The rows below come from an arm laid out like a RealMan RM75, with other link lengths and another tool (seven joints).
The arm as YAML. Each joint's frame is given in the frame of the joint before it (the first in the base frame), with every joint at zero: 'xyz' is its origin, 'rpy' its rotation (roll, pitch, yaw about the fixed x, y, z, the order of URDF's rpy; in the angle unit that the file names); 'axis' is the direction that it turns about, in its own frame. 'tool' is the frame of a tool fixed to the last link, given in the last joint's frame.
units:
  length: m
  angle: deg
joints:
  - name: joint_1
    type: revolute
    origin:
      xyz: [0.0, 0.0, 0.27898]
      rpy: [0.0, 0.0, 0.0]
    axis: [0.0, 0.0, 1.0]
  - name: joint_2
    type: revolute
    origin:
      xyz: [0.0, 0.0, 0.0]
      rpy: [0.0, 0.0, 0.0]
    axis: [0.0, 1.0, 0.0]
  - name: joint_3
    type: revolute
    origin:
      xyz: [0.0, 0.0, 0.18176]
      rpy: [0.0, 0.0, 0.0]
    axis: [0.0, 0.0, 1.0]
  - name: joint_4
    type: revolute
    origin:
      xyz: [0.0, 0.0, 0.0]
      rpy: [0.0, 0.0, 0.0]
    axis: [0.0, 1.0, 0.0]
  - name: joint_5
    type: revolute
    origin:
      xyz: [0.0, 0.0, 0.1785]
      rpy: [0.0, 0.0, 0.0]
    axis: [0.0, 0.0, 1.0]
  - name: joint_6
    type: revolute
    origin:
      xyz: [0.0, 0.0, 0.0]
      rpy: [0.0, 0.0, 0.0]
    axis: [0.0, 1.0, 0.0]
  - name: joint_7
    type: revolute
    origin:
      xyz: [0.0, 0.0, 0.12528]
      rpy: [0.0, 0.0, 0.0]
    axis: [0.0, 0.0, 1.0]
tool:
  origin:
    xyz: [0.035, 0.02, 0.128]
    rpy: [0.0, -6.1, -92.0]
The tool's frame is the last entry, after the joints.
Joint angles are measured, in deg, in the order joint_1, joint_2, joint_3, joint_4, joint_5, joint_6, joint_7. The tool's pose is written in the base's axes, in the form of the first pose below.
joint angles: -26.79 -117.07 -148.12 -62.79 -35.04 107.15 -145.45
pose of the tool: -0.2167, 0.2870, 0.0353, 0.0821, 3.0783, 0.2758
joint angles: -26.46 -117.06 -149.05 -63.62 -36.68 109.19 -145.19
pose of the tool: -0.2081, 0.2845, 0.0393, 0.0975, 3.0414, 0.2793
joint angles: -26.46 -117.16 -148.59 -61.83 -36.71 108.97 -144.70
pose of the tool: -0.2072, 0.2803, 0.0326, 0.0898, 3.0280, 0.2452
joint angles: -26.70 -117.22 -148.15 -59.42 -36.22 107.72 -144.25
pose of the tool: -0.2095, 0.2784, 0.0249, 0.0728, 3.0241, 0.2200
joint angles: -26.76 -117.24 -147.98 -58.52 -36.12 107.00 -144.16
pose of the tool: -0.2108, 0.2786, 0.0222, 0.0647, 3.0235, 0.2173
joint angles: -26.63 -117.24 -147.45 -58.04 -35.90 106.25 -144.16
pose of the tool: -0.2137, 0.2782, 0.0200, 0.0585, 3.0323, 0.2131
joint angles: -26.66 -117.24 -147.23 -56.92 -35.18 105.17 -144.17
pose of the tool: -0.2184, 0.2776, 0.0164, 0.0389, 3.0425, 0.2064
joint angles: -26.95 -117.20 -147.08 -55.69 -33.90 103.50 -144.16
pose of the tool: -0.2256, 0.2787, 0.0130, 0.0202, 3.0647, 0.2055
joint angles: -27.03 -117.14 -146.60 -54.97 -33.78 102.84 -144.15
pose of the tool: -0.2271, 0.2785, 0.0105, 0.0174, 3.0697, 0.1978
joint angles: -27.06 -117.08 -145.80 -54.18 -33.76 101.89 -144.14
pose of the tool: -0.2291, 0.2784, 0.0074, 0.0173, 3.0775, 0.1900
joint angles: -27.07 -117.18 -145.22 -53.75 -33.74 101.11 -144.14
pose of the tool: -0.2303, 0.2787, 0.0049, 0.0186, 3.0834, 0.1869
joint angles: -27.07 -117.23 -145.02 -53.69 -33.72 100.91 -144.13
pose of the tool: -0.2306, 0.2787, 0.0041, 0.0204, 3.0856, 0.1853
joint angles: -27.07 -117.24 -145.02 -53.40 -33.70 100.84 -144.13
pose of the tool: -0.2307, 0.2781, 0.0032, 0.0159, 3.0837, 0.1818
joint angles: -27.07 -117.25 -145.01 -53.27 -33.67 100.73 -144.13
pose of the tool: -0.2310, 0.2780, 0.0028, 0.0139, 3.0838, 0.1814
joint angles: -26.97 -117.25 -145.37 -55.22 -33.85 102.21 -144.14
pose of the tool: -0.2278, 0.2788, 0.0085, 0.0359, 3.0840, 0.1896
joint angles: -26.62 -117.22 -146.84 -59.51 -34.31 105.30 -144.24
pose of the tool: -0.2221, 0.2810, 0.0226, 0.0711, 3.0818, 0.2259
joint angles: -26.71 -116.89 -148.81 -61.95 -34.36 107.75 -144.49
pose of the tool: -0.2187, 0.2824, 0.0342, 0.0773, 3.0750, 0.2555
